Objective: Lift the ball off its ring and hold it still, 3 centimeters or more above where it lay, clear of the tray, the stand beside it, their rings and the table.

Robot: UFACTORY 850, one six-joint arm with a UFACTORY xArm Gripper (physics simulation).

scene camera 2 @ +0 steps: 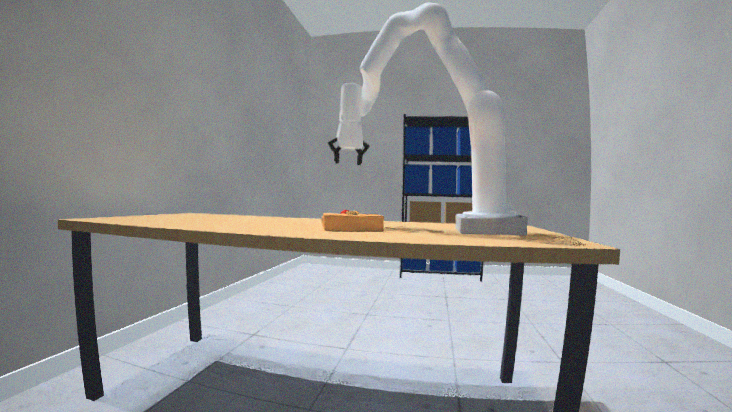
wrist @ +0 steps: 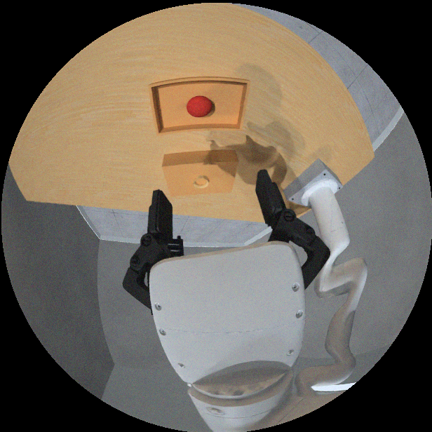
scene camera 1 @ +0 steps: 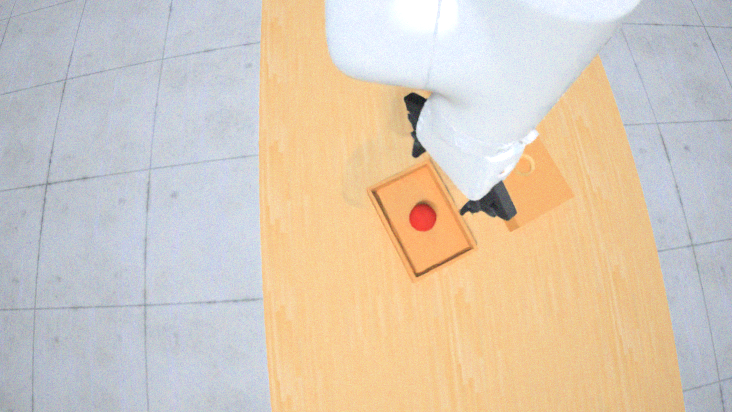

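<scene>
A red ball (scene camera 1: 422, 217) (scene camera 2: 344, 211) (wrist: 199, 106) sits inside the shallow orange tray (scene camera 1: 393, 232) (wrist: 155, 108); its ring is hidden under it. The orange stand (scene camera 1: 545, 189) (scene camera 2: 353, 223) (wrist: 200, 165) is beside the tray, with a pale ring (scene camera 1: 533, 164) (wrist: 201, 186) on its top. My gripper (scene camera 2: 347, 162) (wrist: 210, 187) is open and empty, pointing down, high above the table. In the wrist view the stand shows between and beyond the fingers, and the ball lies farther out. In scene camera 1 the arm hides part of the stand.
The wooden table (scene camera 1: 327, 327) (scene camera 2: 230, 227) (wrist: 75, 140) carries the tray and stand. The arm's grey base (scene camera 2: 490, 224) (wrist: 305, 182) stands on the same table. A dark shelf rack (scene camera 2: 435, 121) with blue bins is in the background.
</scene>
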